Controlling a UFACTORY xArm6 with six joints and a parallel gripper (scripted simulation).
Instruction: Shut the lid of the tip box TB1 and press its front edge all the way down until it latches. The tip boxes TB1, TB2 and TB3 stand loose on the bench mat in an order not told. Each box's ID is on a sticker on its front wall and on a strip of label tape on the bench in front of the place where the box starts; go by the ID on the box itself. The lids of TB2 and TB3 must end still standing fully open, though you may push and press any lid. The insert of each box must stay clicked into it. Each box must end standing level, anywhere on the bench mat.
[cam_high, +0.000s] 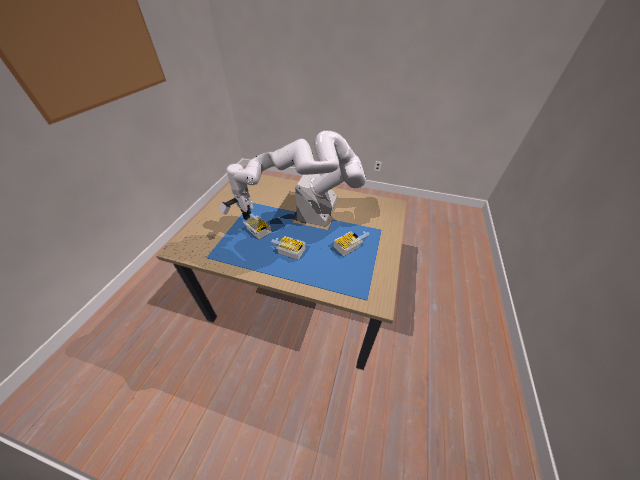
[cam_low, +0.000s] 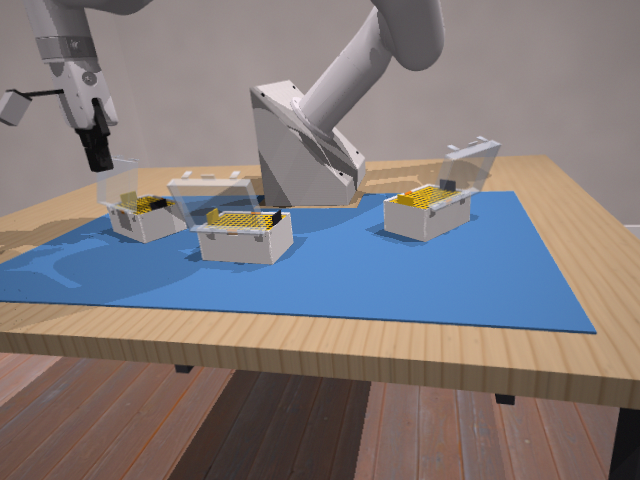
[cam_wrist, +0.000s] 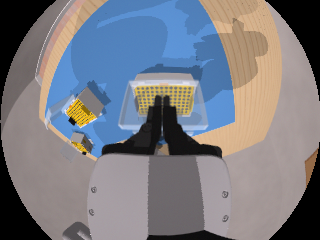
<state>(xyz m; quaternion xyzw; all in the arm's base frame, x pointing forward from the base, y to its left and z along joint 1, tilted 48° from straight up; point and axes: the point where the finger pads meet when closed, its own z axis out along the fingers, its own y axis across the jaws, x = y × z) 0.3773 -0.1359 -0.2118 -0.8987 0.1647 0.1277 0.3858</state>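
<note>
Right now the TB1 label tape strip is 150 mm below my hand, 100 mm behind it and 40 mm to the left of it.
</note>
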